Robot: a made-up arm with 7 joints. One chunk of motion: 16 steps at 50 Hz.
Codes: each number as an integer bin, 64 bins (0 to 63) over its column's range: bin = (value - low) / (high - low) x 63, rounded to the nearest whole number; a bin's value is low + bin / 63 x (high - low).
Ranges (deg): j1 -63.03..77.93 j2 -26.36..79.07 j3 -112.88..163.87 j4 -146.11..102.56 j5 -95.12..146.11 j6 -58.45..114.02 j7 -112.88..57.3
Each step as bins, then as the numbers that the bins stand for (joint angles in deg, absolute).
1 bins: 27 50 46 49 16 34 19
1 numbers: -2.62 57.31 89.19 47.30 -33.86 34.63 -61.56
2 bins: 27 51 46 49 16 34 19
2 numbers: -2.62 58.99 89.19 47.30 -33.86 34.63 -61.56
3 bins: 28 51 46 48 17 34 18
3 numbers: -0.38 58.99 89.19 43.35 -30.03 34.63 -64.26
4 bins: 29 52 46 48 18 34 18
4 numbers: 1.86 60.66 89.19 43.35 -26.20 34.63 -64.26
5 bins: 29 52 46 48 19 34 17
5 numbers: 1.86 60.66 89.19 43.35 -22.37 34.63 -66.96
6 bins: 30 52 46 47 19 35 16
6 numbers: 4.09 60.66 89.19 39.41 -22.37 37.37 -69.66
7 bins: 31 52 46 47 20 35 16
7 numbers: 6.33 60.66 89.19 39.41 -18.54 37.37 -69.66
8 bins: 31 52 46 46 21 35 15
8 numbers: 6.33 60.66 89.19 35.46 -14.71 37.37 -72.36
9 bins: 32 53 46 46 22 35 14
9 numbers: 8.57 62.34 89.19 35.46 -10.88 37.37 -75.06
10 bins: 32 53 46 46 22 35 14
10 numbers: 8.57 62.34 89.19 35.46 -10.88 37.37 -75.06
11 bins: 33 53 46 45 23 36 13
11 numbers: 10.81 62.34 89.19 31.51 -7.05 40.10 -77.76
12 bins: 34 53 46 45 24 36 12
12 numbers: 13.04 62.34 89.19 31.51 -3.22 40.10 -80.46
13 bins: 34 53 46 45 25 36 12
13 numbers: 13.04 62.34 89.19 31.51 0.61 40.10 -80.46
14 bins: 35 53 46 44 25 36 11
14 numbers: 15.28 62.34 89.19 27.56 0.61 40.10 -83.17
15 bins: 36 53 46 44 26 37 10
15 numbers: 17.52 62.34 89.19 27.56 4.44 42.84 -85.87
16 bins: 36 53 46 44 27 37 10
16 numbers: 17.52 62.34 89.19 27.56 8.26 42.84 -85.87
